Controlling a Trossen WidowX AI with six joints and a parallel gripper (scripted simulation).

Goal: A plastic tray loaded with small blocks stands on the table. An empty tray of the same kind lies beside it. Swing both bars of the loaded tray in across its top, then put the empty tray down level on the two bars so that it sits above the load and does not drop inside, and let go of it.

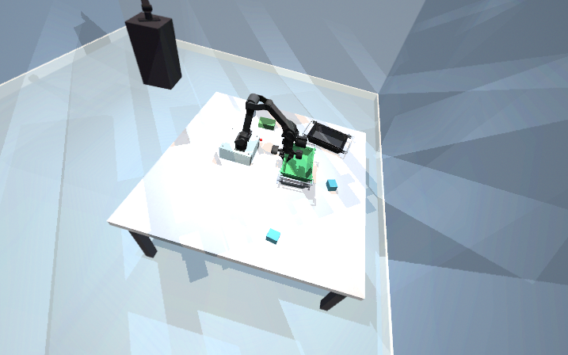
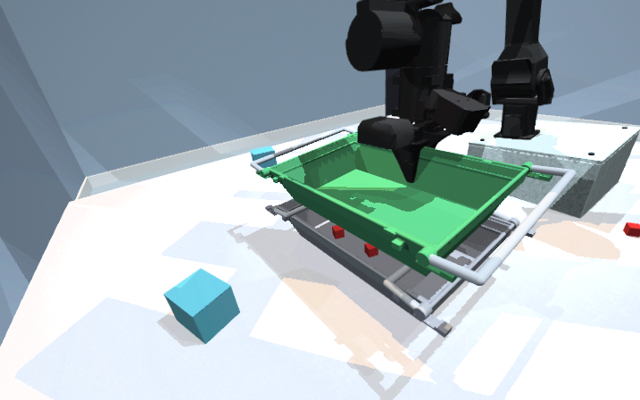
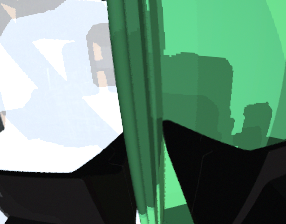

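My gripper tip is now 8 cm short of the green tray and 3 cm below it. The rest, counted from my gripper tip: green block: 18 cm behind, 43 cm to the left, 6 cm below; red block: 19 cm behind, 24 cm to the left, 8 cm below.
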